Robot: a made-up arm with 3 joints.
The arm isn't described. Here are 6 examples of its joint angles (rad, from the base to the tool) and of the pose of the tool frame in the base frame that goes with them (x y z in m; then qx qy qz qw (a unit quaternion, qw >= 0)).
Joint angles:
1: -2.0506 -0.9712 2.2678
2: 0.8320 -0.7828 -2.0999
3: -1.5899 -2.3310 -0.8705
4: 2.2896 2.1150 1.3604
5: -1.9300 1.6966 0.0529
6: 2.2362 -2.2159 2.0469
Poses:
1: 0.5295 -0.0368 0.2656 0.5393 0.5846 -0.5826 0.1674
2: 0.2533 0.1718 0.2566 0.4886 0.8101 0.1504 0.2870
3: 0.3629 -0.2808 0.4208 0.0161 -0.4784 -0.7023 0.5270
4: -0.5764 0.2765 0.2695 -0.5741 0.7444 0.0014 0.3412
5: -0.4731 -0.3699 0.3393 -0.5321 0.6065 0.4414 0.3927
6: 0.1045 0.5335 -0.3215 -0.1252 0.2520 -0.5465 0.7887
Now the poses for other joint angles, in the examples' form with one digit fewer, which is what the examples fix.
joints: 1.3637 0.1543 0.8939
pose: 0.149 0.474 0.372 0.592 -0.378 -0.218 0.677
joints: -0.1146 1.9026 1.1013
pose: -0.540 -0.013 -0.286 0.397 -0.264 0.710 0.518
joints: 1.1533 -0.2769 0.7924
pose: 0.309 0.488 0.159 0.454 -0.251 -0.315 0.795
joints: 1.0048 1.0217 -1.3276
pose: -0.469 0.164 0.016 0.067 0.286 0.596 0.747
